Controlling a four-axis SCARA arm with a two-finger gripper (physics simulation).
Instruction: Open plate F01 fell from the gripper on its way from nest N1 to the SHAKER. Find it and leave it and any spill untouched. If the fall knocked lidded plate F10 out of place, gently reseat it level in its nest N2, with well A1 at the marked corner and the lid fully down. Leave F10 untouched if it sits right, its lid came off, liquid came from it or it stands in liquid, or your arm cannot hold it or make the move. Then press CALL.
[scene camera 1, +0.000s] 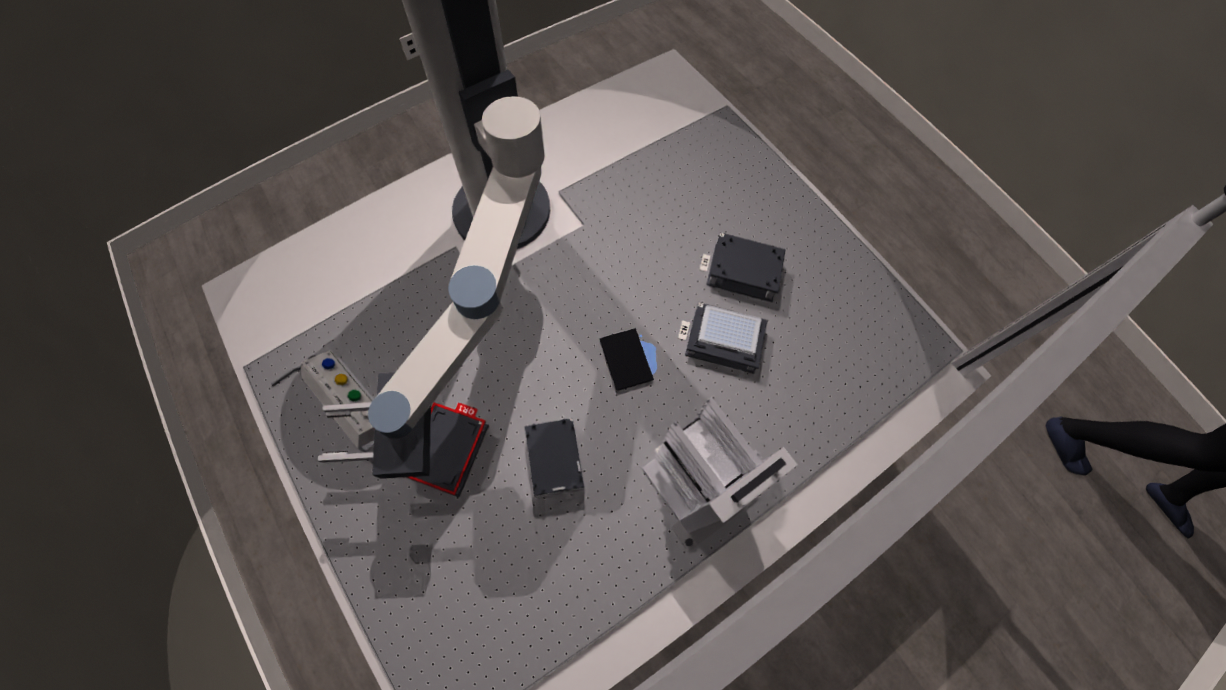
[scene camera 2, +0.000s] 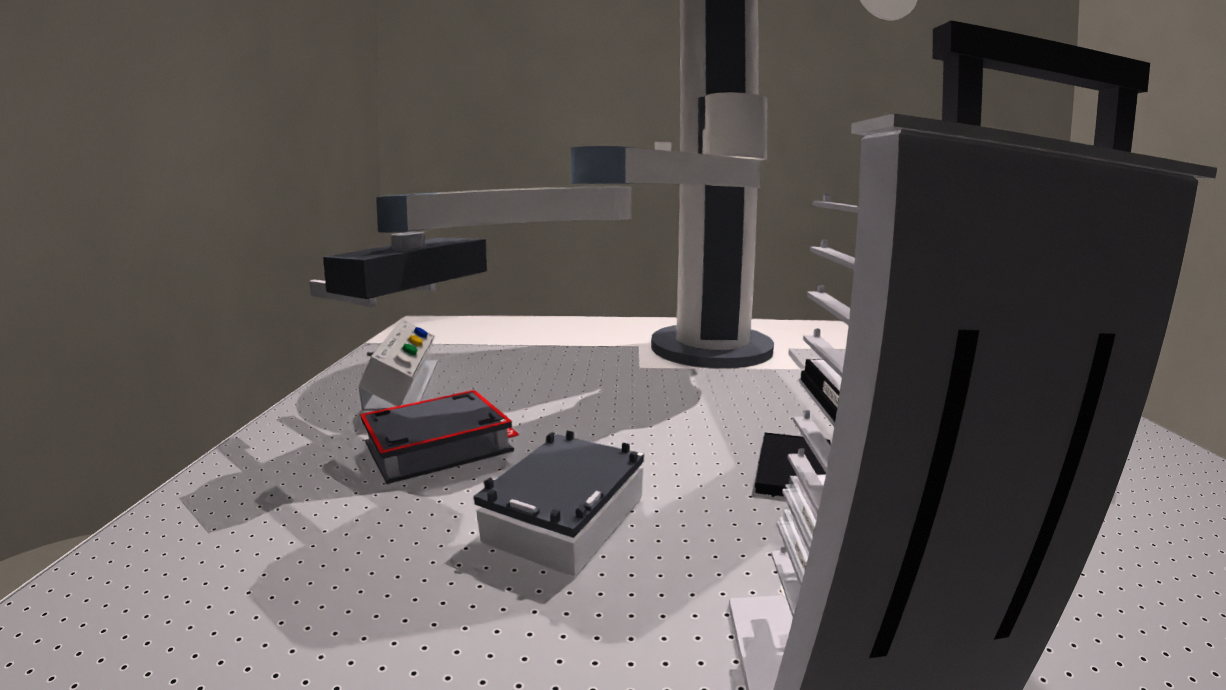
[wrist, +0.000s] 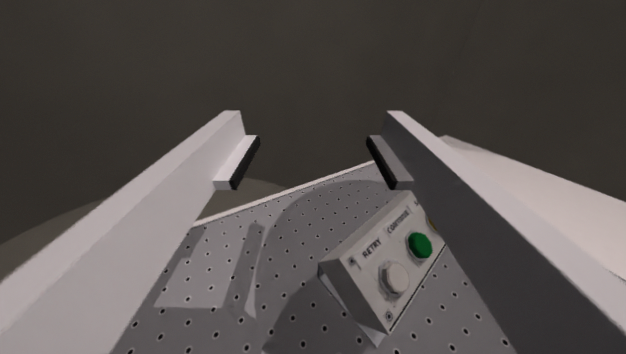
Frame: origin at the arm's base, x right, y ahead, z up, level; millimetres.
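Seen in the pictures: gripper, between the fingertips: (scene camera 1: 322, 433) (wrist: 313, 127); arm's base, origin of its link: (scene camera 2: 712, 348).
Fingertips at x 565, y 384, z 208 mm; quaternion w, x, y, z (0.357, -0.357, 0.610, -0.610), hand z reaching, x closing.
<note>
Offsets run from my fingertips to a thing's top centre. "spot": to the spot under its first point.
My gripper (scene camera 1: 321, 433) (wrist: 313, 127) is shut with nothing between its fingers, high above the bench beside the button panel {dx -26, dy -120, dz -111 mm} (scene camera 1: 326, 385) (scene camera 2: 386, 364) (wrist: 365, 280). The panel has a blue button {dx -34, dy -198, dz -120 mm} (scene camera 1: 328, 363) (scene camera 2: 420, 332); its label is not readable. The wrist view shows the white RETRY button {dx -62, dy -51, dz -120 mm} (wrist: 397, 279) and green CONTINUE button {dx -53, dy -100, dz -120 mm} (wrist: 420, 245). A black plate {dx -592, dy +135, dz -181 mm} (scene camera 1: 627, 360) (scene camera 2: 774, 462), apparently F01, lies on the bench beside a blue spill {spot: dx -639, dy +159, dz -193 mm} (scene camera 1: 649, 357). Pale plate F10 {dx -813, dy +219, dz -132 mm} (scene camera 1: 730, 330) sits on nest N2 {spot: dx -772, dy +258, dz -190 mm} (scene camera 1: 722, 360); its exact seating and lid are too small to judge.
Nest N1 {dx -962, dy +107, dz -131 mm} (scene camera 1: 746, 264) holds no plate. The red-edged QR1 nest {dx -159, dy +94, dz -151 mm} (scene camera 1: 454, 454) (scene camera 2: 437, 420) is partly under the gripper body. A dark-topped device {spot: dx -335, dy +242, dz -140 mm} (scene camera 1: 553, 458) (scene camera 2: 561, 480) and a tall rack (scene camera 1: 754, 486) (scene camera 2: 926, 257) stand on the bench. A person's legs (scene camera 1: 1123, 430) show beyond the front barrier.
</note>
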